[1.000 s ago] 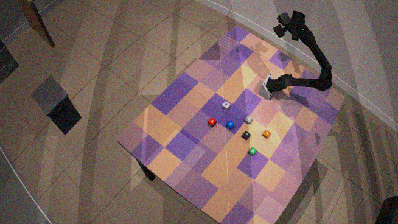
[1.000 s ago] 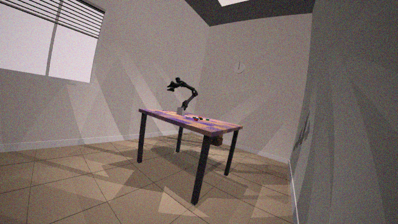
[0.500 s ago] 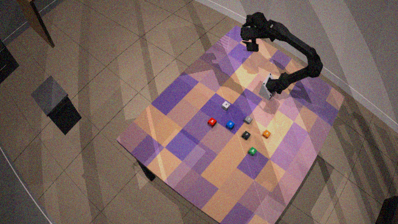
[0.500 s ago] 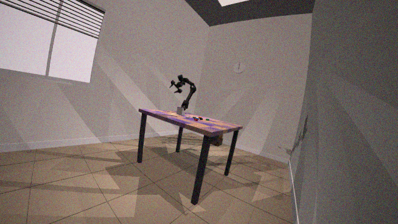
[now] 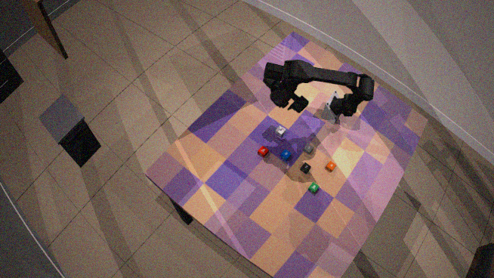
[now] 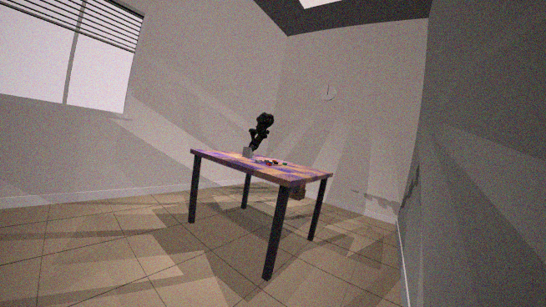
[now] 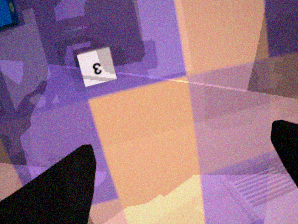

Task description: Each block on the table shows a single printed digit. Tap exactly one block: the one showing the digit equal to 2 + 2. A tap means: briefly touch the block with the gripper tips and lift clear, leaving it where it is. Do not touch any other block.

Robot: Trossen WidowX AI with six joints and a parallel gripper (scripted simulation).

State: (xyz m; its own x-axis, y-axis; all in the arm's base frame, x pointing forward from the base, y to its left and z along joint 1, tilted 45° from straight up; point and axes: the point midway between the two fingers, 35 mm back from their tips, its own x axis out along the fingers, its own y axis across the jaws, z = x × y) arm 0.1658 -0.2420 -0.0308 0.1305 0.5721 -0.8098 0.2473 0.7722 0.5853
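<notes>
My gripper tip is 29 cm to the right of the orange block, 15 cm above it and 7 cm short of it. The rest, counted from my gripper tip: red block: 15 cm below, 15 cm ahead, 1 cm to the left; blue block: 15 cm below, 12 cm ahead, 10 cm to the left; white block: 15 cm below, 3 cm to the left, 3 cm ahead.
</notes>
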